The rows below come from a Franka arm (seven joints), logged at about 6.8 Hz.
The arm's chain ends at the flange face. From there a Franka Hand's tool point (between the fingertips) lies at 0.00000 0.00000 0.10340 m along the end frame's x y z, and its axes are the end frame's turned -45 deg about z.
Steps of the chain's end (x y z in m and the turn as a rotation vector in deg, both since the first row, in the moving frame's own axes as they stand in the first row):
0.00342 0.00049 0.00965 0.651 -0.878 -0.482
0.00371 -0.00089 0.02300 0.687 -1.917 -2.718
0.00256 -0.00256 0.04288 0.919 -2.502 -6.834
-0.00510 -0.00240 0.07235 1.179 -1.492 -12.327
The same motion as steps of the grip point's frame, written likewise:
0.00177 0.00081 0.00963 1.081 -0.161 -0.482
0.00161 -0.00129 0.02293 1.841 -0.870 -2.718
0.00135 -0.00423 0.04277 2.419 -1.119 -6.834
-0.00267 -0.00864 0.07229 1.889 -0.221 -12.327

